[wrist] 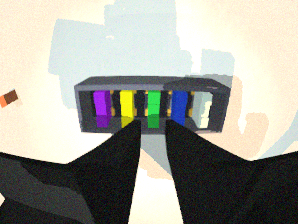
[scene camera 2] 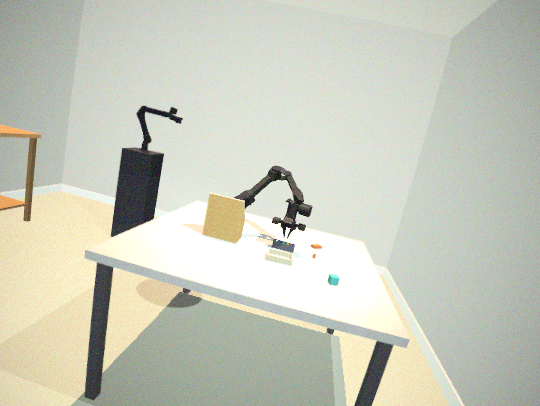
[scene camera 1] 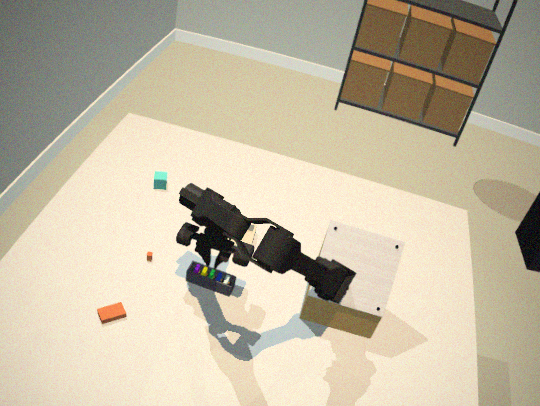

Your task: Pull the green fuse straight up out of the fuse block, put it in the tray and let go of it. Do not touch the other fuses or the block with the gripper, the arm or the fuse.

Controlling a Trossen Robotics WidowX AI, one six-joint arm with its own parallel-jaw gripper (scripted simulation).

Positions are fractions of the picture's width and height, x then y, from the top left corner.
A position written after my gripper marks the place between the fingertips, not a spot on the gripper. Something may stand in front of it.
In view: my gripper (scene camera 1: 0.39,0.66).
My gripper shows as well in the wrist view (wrist: 0.52,0.56).
